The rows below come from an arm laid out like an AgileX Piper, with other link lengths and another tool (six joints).
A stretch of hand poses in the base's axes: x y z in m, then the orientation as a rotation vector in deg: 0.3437 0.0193 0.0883 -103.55 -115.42 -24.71; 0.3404 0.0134 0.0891 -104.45 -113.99 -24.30; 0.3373 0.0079 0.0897 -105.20 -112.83 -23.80; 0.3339 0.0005 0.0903 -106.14 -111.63 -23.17; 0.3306 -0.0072 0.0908 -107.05 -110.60 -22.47; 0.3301 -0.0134 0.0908 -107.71 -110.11 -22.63; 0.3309 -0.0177 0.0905 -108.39 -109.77 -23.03; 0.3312 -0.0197 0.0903 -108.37 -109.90 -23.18
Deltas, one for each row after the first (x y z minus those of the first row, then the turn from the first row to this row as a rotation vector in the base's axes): -0.0033 -0.0059 0.0008 0.11 0.82 -1.00; -0.0064 -0.0114 0.0014 0.10 1.56 -1.80; -0.0098 -0.0188 0.0020 -0.04 2.33 -2.71; -0.0131 -0.0265 0.0025 -0.30 3.05 -3.54; -0.0136 -0.0327 0.0025 -0.33 3.03 -4.15; -0.0128 -0.0370 0.0022 -0.35 2.78 -4.75; -0.0125 -0.0390 0.0020 -0.34 2.63 -4.71
